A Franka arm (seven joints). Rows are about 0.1 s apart.
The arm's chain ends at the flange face. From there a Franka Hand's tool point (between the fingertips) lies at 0.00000 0.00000 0.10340 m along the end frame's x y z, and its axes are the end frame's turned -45 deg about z.
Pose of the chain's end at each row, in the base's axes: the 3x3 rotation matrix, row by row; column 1 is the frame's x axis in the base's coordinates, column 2 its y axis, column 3 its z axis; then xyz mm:
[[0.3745 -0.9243 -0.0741], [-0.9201 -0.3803 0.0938], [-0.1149 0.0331 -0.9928]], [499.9 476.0 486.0]
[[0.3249 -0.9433 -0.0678], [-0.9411 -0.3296 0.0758], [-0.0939 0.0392 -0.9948]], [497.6 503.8 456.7]
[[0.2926 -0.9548 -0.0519], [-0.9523 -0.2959 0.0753], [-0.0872 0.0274 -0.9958]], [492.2 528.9 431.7]
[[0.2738 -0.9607 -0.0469], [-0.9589 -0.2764 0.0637], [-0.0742 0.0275 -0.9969]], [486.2 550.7 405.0]
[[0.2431 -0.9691 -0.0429], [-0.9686 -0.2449 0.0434], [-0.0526 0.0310 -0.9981]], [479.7 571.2 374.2]
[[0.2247 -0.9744 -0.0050], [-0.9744 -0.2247 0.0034], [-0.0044 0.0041 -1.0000]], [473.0 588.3 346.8]
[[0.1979 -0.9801 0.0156], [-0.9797 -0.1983 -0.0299], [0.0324 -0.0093 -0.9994]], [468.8 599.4 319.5]
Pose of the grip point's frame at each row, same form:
[[0.9184 -0.3888 -0.0741], [-0.3817 -0.9195 0.0938], [-0.1047 -0.0578 -0.9928]], [492.2 485.7 383.3]
[[0.8968 -0.4373 -0.0678], [-0.4324 -0.8985 0.0758], [-0.0941 -0.0387 -0.9948]], [490.6 511.6 353.8]
[[0.8820 -0.4682 -0.0519], [-0.4641 -0.8826 0.0753], [-0.0810 -0.0423 -0.9958]], [486.8 536.7 328.7]
[[0.8729 -0.4857 -0.0469], [-0.4826 -0.8735 0.0637], [-0.0719 -0.0330 -0.9969]], [481.4 557.3 301.9]
[[0.8572 -0.5134 -0.0429], [-0.5117 -0.8581 0.0434], [-0.0591 -0.0153 -0.9981]], [475.3 575.7 271.0]
[[0.8479 -0.5301 -0.0050], [-0.5301 -0.8479 0.0034], [-0.0060 -0.0002 -1.0000]], [472.5 588.7 243.4]
[[0.8330 -0.5531 0.0156], [-0.5525 -0.8330 -0.0299], [0.0295 0.0163 -0.9994]], [470.4 596.3 216.2]

